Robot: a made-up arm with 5 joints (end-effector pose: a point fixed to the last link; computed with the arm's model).
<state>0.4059 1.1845 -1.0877 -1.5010 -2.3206</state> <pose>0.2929 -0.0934 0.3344 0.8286 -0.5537 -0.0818 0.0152</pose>
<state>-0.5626 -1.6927 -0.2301 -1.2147 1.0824</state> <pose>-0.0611 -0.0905 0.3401 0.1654 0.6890 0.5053 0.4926</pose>
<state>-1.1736 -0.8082 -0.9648 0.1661 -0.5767</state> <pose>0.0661 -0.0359 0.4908 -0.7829 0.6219 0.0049 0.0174</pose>
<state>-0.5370 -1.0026 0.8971 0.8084 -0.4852</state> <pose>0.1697 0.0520 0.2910 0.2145 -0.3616 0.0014 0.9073</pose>
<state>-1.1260 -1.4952 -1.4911 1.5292 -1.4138</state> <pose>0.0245 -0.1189 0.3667 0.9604 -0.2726 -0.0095 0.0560</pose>
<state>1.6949 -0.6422 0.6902 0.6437 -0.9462</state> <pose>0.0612 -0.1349 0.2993 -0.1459 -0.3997 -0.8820 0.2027</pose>
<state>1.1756 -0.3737 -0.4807 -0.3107 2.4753</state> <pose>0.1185 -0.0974 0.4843 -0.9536 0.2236 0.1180 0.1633</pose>
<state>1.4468 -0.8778 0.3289 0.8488 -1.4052</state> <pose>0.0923 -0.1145 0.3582 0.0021 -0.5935 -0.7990 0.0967</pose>
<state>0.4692 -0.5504 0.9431 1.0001 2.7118</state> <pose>0.1649 -0.0450 0.2499 -0.0889 -0.0004 0.8863 0.4545</pose>
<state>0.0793 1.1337 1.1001 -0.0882 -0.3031</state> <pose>0.1310 -0.0056 0.1449 -0.0385 0.2808 -0.2051 0.9368</pose>
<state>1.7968 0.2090 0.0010 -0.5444 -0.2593</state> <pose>0.0260 -0.2261 0.3547 -0.5521 -0.5994 -0.5034 0.2872</pose>
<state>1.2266 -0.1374 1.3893 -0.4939 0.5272</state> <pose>0.1222 -0.1237 0.2280 -0.2977 -0.2601 -0.3356 0.8550</pose>
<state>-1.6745 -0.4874 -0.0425 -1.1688 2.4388</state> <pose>0.0735 0.0725 0.4680 -0.3495 -0.9348 -0.0572 0.0285</pose>
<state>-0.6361 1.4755 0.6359 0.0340 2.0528</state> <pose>0.1294 0.0350 0.1048 0.1791 0.2196 0.9290 0.2379</pose>
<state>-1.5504 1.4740 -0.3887 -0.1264 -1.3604</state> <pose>0.0855 0.2223 0.1073 0.2999 -0.0274 0.0673 0.9512</pose>
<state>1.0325 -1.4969 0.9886 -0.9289 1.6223</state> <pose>0.0886 -0.0181 0.3990 -0.9622 -0.2640 0.0178 0.0643</pose>
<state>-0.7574 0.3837 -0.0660 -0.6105 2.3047</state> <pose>0.2597 0.1683 0.3341 -0.5467 -0.5877 0.5952 0.0382</pose>
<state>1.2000 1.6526 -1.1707 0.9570 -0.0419</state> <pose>0.1572 -0.2041 0.1123 -0.0347 -0.0560 -0.6001 0.7972</pose>
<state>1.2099 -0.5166 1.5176 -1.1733 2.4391</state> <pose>0.1238 -0.1215 0.2970 -0.7453 0.1740 0.3582 0.5347</pose>
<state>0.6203 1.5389 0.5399 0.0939 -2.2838</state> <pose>0.1279 -0.0364 0.0983 -0.2239 0.1943 -0.9508 0.0900</pose>
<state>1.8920 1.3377 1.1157 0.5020 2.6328</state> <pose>0.0754 -0.0075 0.1839 0.5014 -0.3950 0.2611 0.7241</pose>
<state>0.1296 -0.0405 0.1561 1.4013 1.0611</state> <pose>0.2220 -0.0201 0.2734 -0.0146 -0.0227 0.4271 0.9038</pose>
